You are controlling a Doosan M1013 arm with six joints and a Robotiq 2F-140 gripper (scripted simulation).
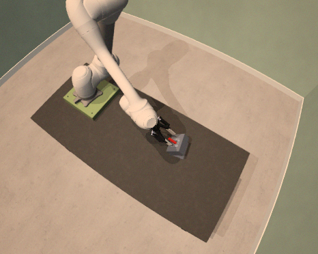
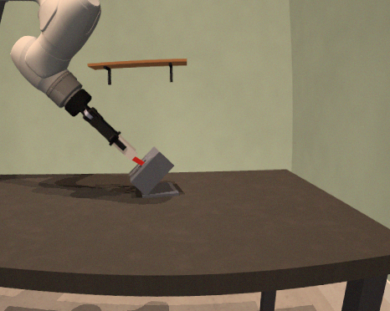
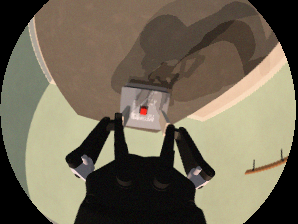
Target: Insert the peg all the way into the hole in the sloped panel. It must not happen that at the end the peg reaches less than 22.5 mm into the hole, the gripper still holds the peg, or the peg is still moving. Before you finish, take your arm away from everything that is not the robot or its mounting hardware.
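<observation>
Right now the red peg is 30 mm ahead of my hand, 10 mm to the left of it and 40 mm below it.
</observation>
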